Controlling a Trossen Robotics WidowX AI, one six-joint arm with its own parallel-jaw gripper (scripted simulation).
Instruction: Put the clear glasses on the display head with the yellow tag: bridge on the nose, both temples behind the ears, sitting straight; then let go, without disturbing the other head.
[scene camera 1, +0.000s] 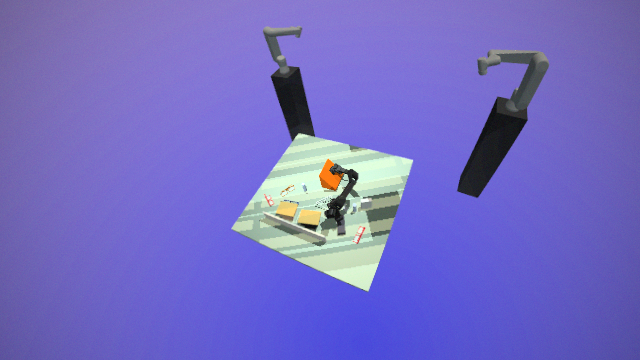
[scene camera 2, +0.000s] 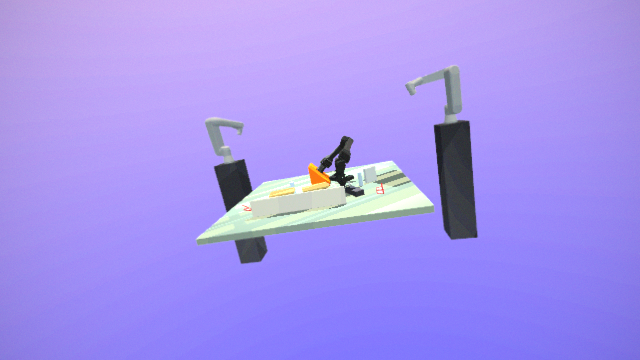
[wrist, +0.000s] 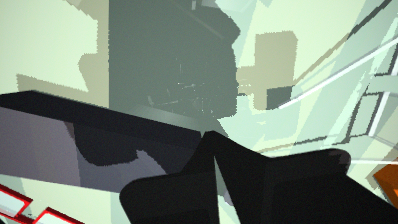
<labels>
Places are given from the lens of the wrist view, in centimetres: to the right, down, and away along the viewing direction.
my gripper (wrist: 209, 135): 1, 2, 11
dark case (wrist: 57, 140): -10, 2, 9
</labels>
